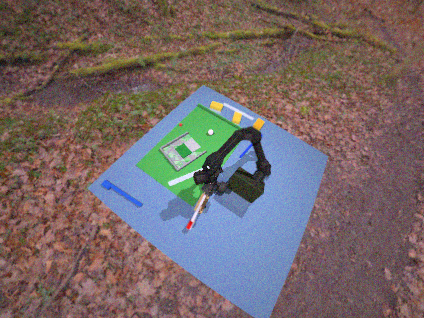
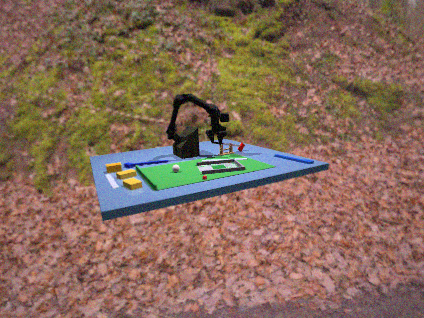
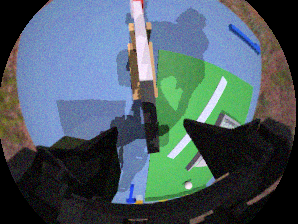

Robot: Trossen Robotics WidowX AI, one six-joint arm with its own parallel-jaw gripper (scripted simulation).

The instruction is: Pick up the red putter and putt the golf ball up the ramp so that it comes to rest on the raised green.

Labels:
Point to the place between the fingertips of the gripper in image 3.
At 151, 126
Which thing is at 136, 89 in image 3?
A wooden fence.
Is the gripper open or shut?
Open.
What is the gripper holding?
Nothing.

